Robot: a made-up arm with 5 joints.
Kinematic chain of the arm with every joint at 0, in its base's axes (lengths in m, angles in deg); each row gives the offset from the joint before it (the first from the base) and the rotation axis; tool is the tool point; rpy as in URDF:
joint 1: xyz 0 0 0.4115 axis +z
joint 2: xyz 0 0 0 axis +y
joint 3: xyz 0.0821 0 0.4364 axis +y
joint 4: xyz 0.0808 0 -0.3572 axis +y
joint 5: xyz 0.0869 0 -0.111 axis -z
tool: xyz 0 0 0 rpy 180 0 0
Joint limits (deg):
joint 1: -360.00..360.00
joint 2: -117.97..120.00
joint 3: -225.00..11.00
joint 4: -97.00..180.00
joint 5: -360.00..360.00
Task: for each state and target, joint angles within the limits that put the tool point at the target. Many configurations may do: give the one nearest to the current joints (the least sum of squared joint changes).
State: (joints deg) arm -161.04 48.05 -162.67 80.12 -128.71
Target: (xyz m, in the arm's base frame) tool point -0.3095 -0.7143 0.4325
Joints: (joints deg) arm -113.43 54.06 -126.90 106.08 -128.71
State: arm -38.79 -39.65 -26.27 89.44 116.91
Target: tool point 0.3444 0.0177 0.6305
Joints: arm 2.94 -19.02 -43.95 78.25 116.91
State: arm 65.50 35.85 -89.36 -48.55 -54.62
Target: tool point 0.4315 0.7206 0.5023
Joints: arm 59.09 53.85 -102.22 -36.42 -54.62
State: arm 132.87 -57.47 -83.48 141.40 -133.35
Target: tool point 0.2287 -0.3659 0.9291
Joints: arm 122.01 -78.96 -113.84 131.44 -133.35
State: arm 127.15 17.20 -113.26 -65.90 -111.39
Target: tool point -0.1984 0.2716 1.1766
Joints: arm 126.15 5.96 -120.89 -61.82 -111.39
